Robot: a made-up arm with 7 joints.
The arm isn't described. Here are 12 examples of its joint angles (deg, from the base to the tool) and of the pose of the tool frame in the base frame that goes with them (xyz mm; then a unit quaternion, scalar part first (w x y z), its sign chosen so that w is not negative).
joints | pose
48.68 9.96 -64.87 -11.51 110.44 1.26 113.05 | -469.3 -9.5 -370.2 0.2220 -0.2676 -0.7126 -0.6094
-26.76 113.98 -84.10 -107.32 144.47 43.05 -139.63 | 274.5 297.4 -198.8 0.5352 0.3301 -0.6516 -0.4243
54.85 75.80 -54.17 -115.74 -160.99 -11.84 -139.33 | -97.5 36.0 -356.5 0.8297 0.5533 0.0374 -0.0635
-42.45 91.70 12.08 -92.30 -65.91 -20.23 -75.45 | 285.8 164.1 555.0 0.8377 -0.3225 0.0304 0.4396
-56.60 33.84 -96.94 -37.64 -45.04 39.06 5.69 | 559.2 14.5 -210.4 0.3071 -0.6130 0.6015 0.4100
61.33 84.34 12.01 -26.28 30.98 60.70 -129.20 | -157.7 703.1 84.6 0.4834 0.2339 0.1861 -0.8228
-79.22 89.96 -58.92 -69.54 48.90 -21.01 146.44 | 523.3 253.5 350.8 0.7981 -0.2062 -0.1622 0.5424
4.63 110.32 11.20 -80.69 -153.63 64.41 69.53 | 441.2 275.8 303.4 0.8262 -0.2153 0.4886 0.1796
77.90 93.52 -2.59 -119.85 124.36 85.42 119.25 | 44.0 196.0 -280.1 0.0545 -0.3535 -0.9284 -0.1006
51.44 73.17 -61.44 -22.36 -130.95 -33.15 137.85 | -307.8 596.4 -128.8 0.3245 0.5242 0.2827 -0.7348
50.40 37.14 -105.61 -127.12 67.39 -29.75 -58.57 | -162.2 -362.9 -52.7 0.9344 0.1732 -0.1905 0.2460
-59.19 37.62 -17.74 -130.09 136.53 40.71 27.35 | 174.9 -232.9 385.7 0.9169 -0.1588 -0.2915 -0.2216
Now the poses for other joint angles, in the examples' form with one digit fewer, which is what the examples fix.
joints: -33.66 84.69 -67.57 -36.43 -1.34 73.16 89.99
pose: 327 582 22 0.222 -0.863 -0.037 -0.452
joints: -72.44 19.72 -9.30 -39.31 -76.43 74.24 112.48
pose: 613 23 206 0.106 0.404 -0.248 0.874
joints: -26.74 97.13 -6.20 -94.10 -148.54 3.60 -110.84
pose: 461 177 349 0.483 0.324 -0.633 0.510
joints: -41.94 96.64 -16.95 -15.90 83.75 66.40 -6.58
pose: 153 671 263 0.498 0.647 0.094 0.569
